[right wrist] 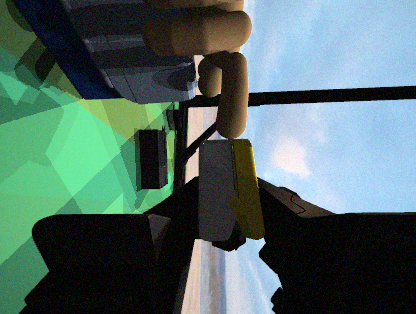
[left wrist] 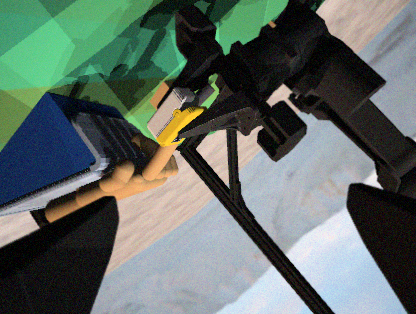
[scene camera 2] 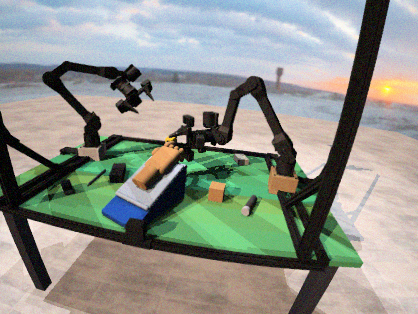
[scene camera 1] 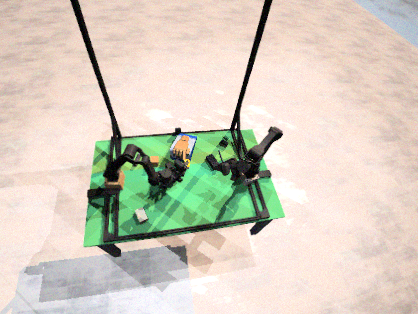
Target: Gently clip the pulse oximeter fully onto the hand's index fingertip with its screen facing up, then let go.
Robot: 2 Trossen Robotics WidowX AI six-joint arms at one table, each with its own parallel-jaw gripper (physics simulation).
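Places are measured from the left arm's base along level axes (x up, y back, z right), in millimetres.
Pixels of known places: left gripper, between the fingertips: (left wrist: pixel 233 201) (scene camera 2: pixel 146 106) (scene camera 1: pixel 215 166); right gripper, between the fingertips: (right wrist: pixel 224 182) (left wrist: pixel 168 122) (scene camera 2: pixel 168 141) (scene camera 1: pixel 188 163); left arm's base, origin of its link: (scene camera 2: pixel 92 145) (scene camera 1: pixel 249 173); right arm's base, origin of its link: (scene camera 2: pixel 284 172) (scene camera 1: pixel 113 177).
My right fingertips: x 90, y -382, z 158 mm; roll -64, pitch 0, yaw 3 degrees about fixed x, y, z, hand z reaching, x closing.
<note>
Ahead of a thing's pixels: the offset from my right fingertips to its top centre.
The pulse oximeter {dz -3, dx +19, dy -10 mm} (scene camera 1: pixel 187 163) (scene camera 2: pixel 170 139) (left wrist: pixel 184 122) (right wrist: pixel 247 190) has a yellow shell and a grey shell. My right gripper (right wrist: pixel 224 182) is shut on its sides, level with the index fingertip. The hand (scene camera 1: pixel 183 144) (scene camera 2: pixel 159 162) (left wrist: pixel 120 184) rests on a sloped support. Its index finger (left wrist: pixel 161 161) (right wrist: pixel 233 95) points at the oximeter's near end; the tip meets that end in the right wrist view. How far it sits between the shells is hidden. The screen cannot be made out. My left gripper (scene camera 2: pixel 144 105) (left wrist: pixel 233 201) is open and empty, high and apart from the hand.
The blue support wedge (scene camera 2: pixel 117 215) (left wrist: pixel 37 145) stands under the hand. An orange cube {dz +166, dx -98, dy -182 mm} (scene camera 1: pixel 154 160) (scene camera 2: pixel 216 192) and a grey cylinder {dz +226, dx -121, dy -288 mm} (scene camera 2: pixel 249 205) lie beside it. A black box {dz +34, dx -113, dy +200 mm} (scene camera 2: pixel 117 172) (right wrist: pixel 153 159), a pen {dz +61, dx -139, dy +280 mm} (scene camera 2: pixel 96 177) and a light block {dz -175, dx -118, dy -354 mm} (scene camera 1: pixel 141 215) (scene camera 2: pixel 241 159) lie on the table.
</note>
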